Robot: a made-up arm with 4 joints.
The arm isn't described. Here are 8 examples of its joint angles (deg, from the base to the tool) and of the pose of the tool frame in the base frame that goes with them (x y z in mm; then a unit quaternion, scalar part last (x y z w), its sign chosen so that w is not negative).
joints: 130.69 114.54 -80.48 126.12
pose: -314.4 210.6 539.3 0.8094 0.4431 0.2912 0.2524
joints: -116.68 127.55 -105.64 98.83
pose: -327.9 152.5 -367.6 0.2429 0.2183 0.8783 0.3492
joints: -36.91 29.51 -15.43 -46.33
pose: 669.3 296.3 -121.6 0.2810 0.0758 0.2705 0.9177
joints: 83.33 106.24 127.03 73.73
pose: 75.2 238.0 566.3 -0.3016 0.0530 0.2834 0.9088
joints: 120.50 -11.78 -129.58 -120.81
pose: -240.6 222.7 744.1 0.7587 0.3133 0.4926 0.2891
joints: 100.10 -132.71 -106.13 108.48
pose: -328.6 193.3 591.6 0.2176 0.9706 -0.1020 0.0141
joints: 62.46 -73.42 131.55 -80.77
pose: 455.1 166.4 541.7 0.3501 0.2990 -0.0241 0.8874
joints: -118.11 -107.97 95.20 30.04
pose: -131.7 -187.7 -484.1 0.9117 -0.3386 -0.1988 0.1211
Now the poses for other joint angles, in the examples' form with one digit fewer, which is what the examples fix.
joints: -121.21 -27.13 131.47 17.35
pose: -328 29 -208 0.349 -0.739 -0.066 0.573
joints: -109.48 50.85 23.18 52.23
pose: -287 81 -636 -0.083 0.881 -0.423 0.196
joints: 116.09 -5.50 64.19 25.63
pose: -169 72 766 0.097 -0.426 -0.246 0.865
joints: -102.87 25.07 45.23 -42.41
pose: -23 345 -585 0.517 0.806 -0.001 0.288
